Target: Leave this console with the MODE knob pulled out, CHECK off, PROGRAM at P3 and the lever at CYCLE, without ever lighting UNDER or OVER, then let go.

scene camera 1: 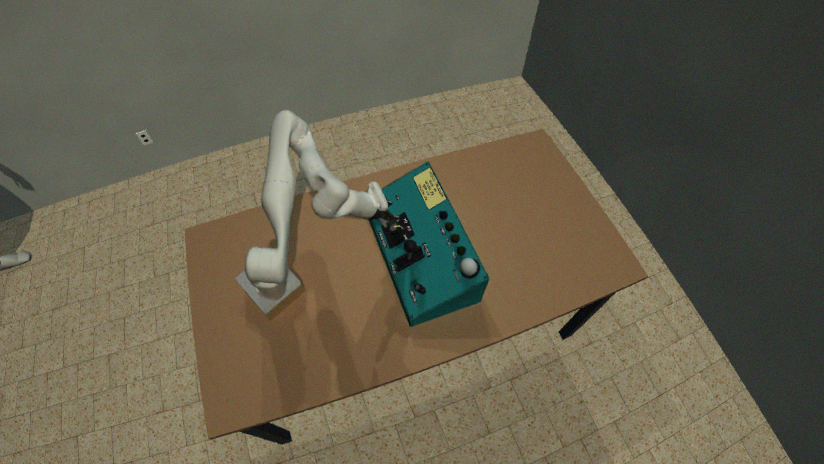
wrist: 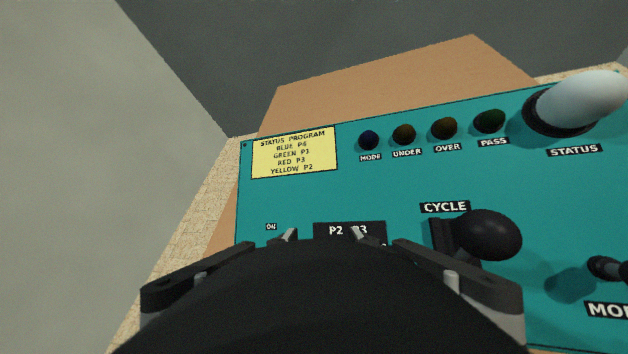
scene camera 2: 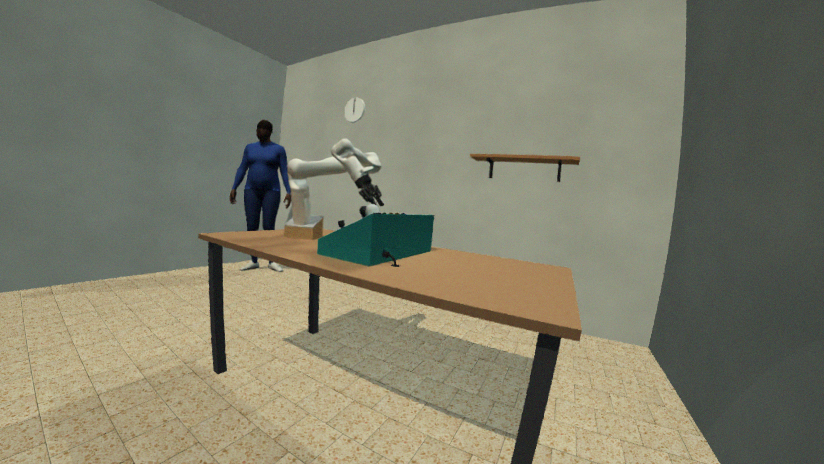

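Note:
The teal console [scene camera 1: 438, 276] [scene camera 2: 403, 239] [wrist: 310, 200] stands on the table. My gripper [scene camera 1: 396, 225] [scene camera 2: 376, 202] [wrist: 322, 238] is partly open and empty, over the PROGRAM plate [wrist: 350, 226]. It hides the PROGRAM knob's pointer and the CHECK switch in the wrist view. The black lever ball [scene camera 1: 409, 245] [wrist: 489, 234] is on the CYCLE side. The MODE knob [scene camera 1: 420, 288] [scene camera 2: 341, 223] stands off the panel on its shaft; its exact position is unclear. The UNDER lamp [scene camera 1: 449, 227] [wrist: 404, 134] and OVER lamp [scene camera 1: 454, 238] [wrist: 444, 128] look dark.
The PASS lamp [wrist: 490, 120] and MODE lamp [wrist: 368, 139] look dark. The STATUS dome [scene camera 1: 469, 266] [wrist: 580, 102] is whitish. A yellow card [scene camera 1: 429, 188] [wrist: 294, 152] lists programs. A person in blue [scene camera 2: 264, 167] stands behind the arm base [scene camera 2: 303, 227]. The lever rises close beside my fingers.

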